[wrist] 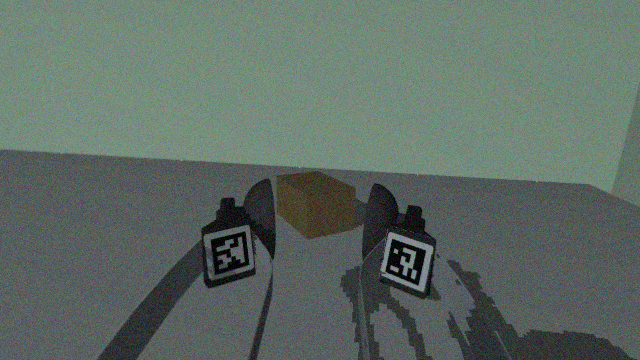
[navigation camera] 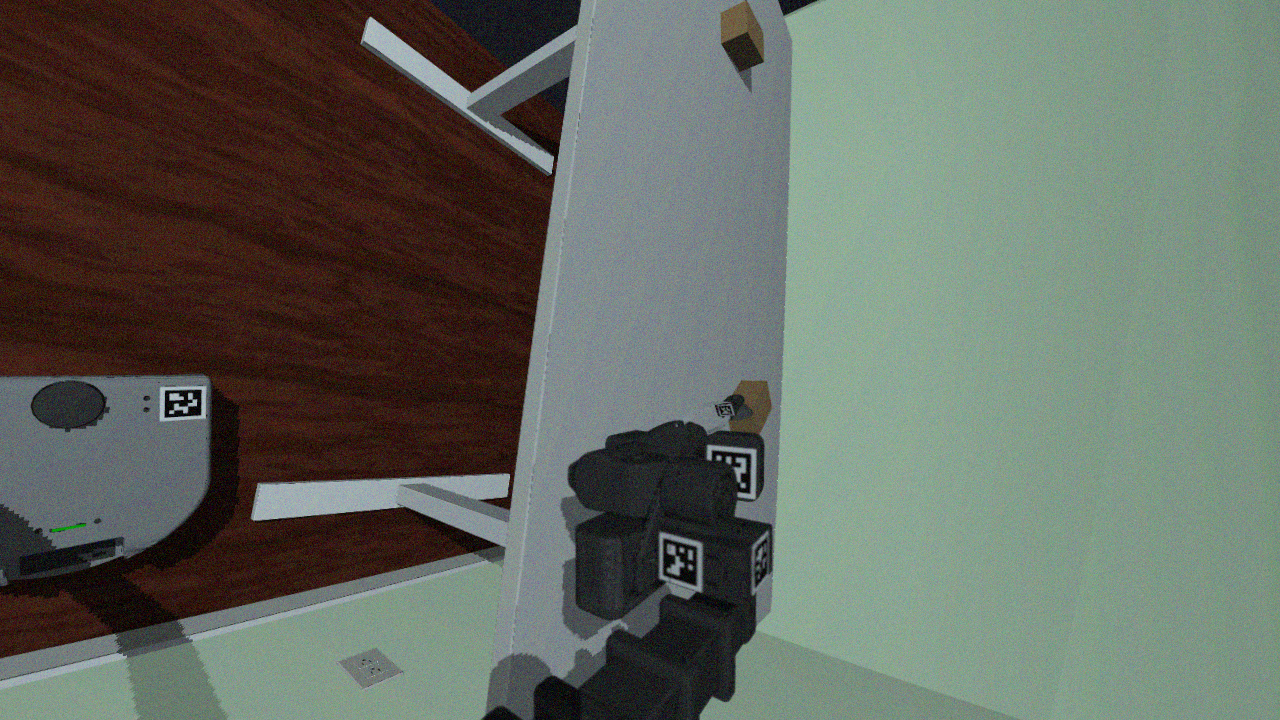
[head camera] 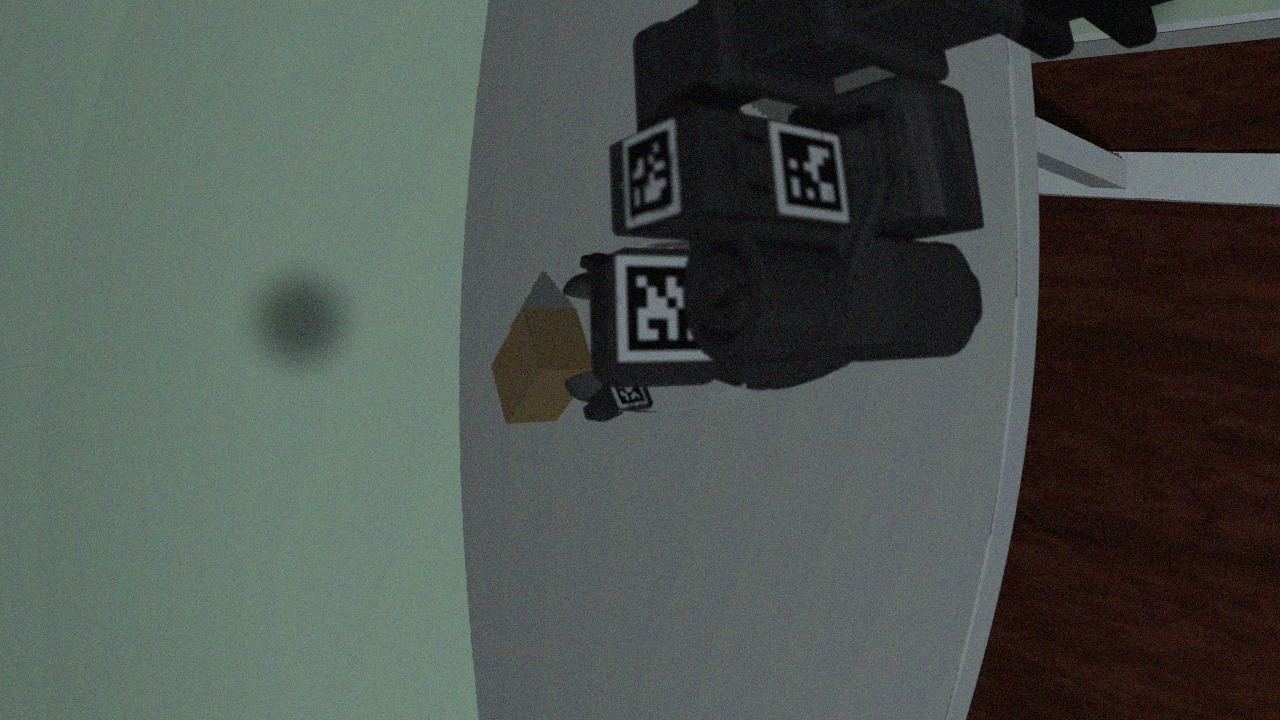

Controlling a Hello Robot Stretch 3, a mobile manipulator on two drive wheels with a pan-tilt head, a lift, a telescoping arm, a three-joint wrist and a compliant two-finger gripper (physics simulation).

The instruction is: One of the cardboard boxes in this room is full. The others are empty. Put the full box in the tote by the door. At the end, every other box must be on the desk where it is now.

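Observation:
A brown cardboard box (head camera: pixel 540 344) (navigation camera: pixel 759 401) (wrist: pixel 312 205) stands on the grey desk (head camera: pixel 733 555) (navigation camera: pixel 662 223) (wrist: pixel 125 200), near its wall-side edge. My gripper (head camera: pixel 580 337) (navigation camera: pixel 739 424) (wrist: pixel 321 208) is partly open and empty. Its fingertips are close to the near side of this box, one towards each side. In the wrist view, the box shows between the tips with a narrow gap on either side; one finger is hidden in the navigation view. A second brown box (navigation camera: pixel 742 37) stands at the desk's far end. Both boxes look closed, so their contents are hidden. The tote and door do not show.
A green wall (head camera: pixel 223 492) (navigation camera: pixel 1029 313) (wrist: pixel 320 75) rises behind the desk. White desk legs (navigation camera: pixel 331 497) (head camera: pixel 1199 177) stand on the dark wood floor (navigation camera: pixel 268 250). My grey base (navigation camera: pixel 116 456) is beside the desk. A wall with an outlet plate (navigation camera: pixel 370 668) is near the desk's near end.

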